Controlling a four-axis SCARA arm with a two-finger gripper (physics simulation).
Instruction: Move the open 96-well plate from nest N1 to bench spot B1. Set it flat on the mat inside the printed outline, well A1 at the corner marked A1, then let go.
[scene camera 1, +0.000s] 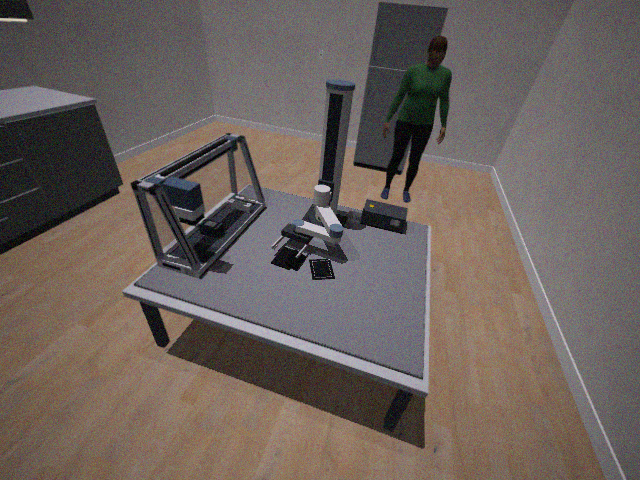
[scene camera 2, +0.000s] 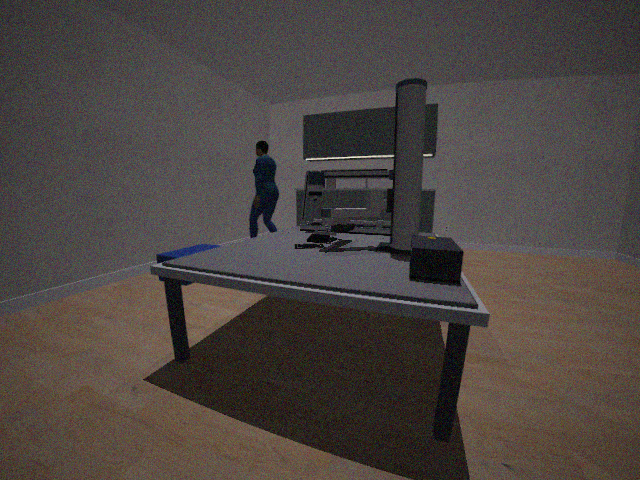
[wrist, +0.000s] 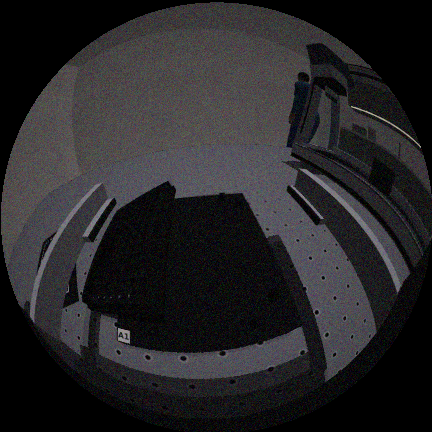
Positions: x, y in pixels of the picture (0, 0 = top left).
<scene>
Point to a black well plate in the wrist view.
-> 126, 274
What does the gripper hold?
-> Nothing.
</scene>
